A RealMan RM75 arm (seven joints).
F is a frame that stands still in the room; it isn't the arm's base.
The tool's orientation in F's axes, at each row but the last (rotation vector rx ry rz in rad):
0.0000 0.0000 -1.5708
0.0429 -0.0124 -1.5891
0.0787 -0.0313 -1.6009
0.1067 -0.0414 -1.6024
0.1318 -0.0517 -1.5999
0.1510 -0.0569 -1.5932
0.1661 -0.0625 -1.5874
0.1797 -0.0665 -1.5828
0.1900 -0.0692 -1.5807
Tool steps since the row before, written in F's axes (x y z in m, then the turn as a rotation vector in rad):
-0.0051 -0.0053 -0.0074 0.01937 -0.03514 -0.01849
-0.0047 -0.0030 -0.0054 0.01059 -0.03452 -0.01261
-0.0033 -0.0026 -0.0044 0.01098 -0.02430 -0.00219
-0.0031 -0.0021 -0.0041 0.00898 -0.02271 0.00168
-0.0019 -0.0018 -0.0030 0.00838 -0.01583 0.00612
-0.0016 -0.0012 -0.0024 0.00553 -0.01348 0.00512
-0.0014 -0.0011 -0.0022 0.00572 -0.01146 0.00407
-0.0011 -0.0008 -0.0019 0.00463 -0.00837 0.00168
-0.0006 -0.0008 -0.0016 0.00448 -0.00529 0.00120
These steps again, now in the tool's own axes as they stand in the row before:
0.0053 -0.0051 -0.0074 0.03514 0.01937 -0.01849
0.0032 -0.0048 -0.0052 0.03456 0.01079 -0.01232
0.0028 -0.0035 -0.0041 0.02402 0.01157 -0.00225
0.0024 -0.0034 -0.0037 0.02233 0.00989 0.00173
0.0020 -0.0022 -0.0027 0.01524 0.00957 0.00586
0.0014 -0.0019 -0.0021 0.01302 0.00654 0.00511
0.0013 -0.0017 -0.0019 0.01107 0.00653 0.00392
0.0009 -0.0014 -0.0016 0.00818 0.00502 0.00152
0.0009 -0.0008 -0.0014 0.00514 0.00473 0.00084

